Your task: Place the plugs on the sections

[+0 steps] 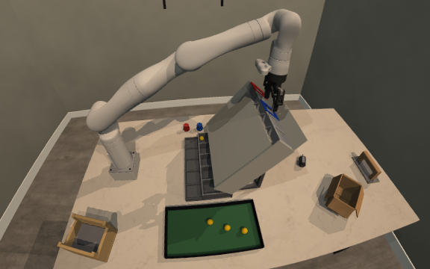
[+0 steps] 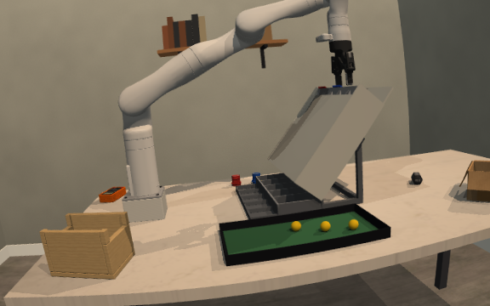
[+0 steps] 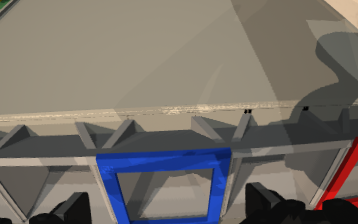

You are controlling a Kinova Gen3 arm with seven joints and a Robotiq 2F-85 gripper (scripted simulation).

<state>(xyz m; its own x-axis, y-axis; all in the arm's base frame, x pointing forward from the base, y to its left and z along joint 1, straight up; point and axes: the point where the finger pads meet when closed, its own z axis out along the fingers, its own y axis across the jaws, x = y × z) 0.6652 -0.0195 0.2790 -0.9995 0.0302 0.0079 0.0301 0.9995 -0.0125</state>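
My gripper is now 280 mm past the green marble tray, 320 mm to the left of it and 340 mm above it. Also, from my hand: black object: 240 mm ahead, 60 mm to the right, 340 mm below; then cardboard box: 340 mm ahead, 320 mm to the right, 310 mm below; then grey slanted cover: 140 mm behind, 140 mm below.
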